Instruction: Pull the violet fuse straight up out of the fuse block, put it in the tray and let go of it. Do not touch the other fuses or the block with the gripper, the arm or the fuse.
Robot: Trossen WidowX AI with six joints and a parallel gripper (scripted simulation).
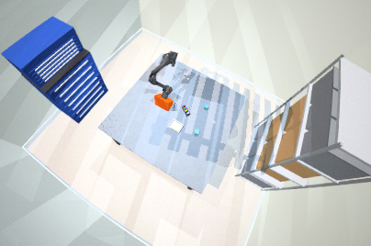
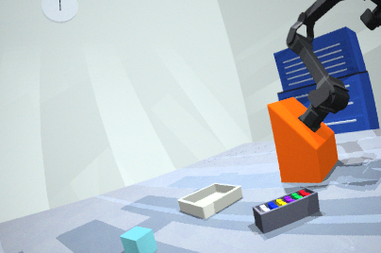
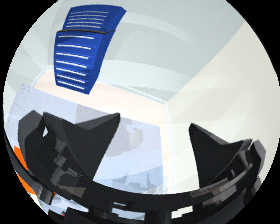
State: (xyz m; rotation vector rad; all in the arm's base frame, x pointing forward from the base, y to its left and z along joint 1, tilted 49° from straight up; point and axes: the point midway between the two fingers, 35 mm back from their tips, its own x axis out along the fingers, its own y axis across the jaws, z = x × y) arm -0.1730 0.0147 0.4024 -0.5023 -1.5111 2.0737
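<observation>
My gripper tip is now 46 cm short of the violet fuse, 36 cm above it and 29 cm to the left of it. Round my gripper tip: cyan cube: 68 cm ahead, 48 cm to the right, 36 cm below; cream tray: 52 cm to the right, 45 cm ahead, 38 cm below.
</observation>
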